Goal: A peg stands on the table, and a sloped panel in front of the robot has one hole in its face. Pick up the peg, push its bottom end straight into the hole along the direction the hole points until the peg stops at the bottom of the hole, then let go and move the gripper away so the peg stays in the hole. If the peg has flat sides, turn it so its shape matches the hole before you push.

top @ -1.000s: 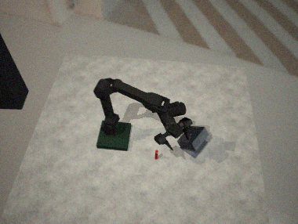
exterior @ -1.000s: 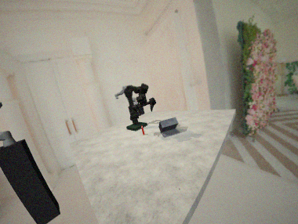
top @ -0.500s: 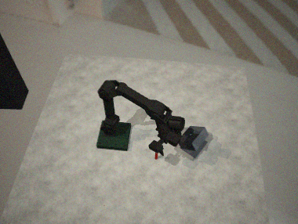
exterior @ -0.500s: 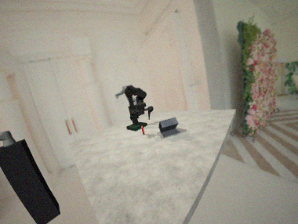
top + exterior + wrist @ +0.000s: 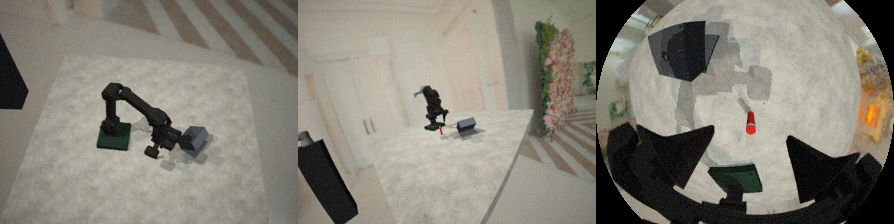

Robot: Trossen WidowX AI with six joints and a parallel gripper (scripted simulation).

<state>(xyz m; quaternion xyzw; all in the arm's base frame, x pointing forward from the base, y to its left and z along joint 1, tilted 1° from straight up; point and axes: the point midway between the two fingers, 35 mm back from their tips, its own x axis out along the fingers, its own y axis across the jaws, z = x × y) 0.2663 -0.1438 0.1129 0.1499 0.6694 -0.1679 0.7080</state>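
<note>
Now: the red peg 50 mm below my gripper tip and 10 mm behind it. From my gripper tip the other things lie so: grey sloped panel 190 mm ahead, 100 mm to the left, 40 mm below.
</note>
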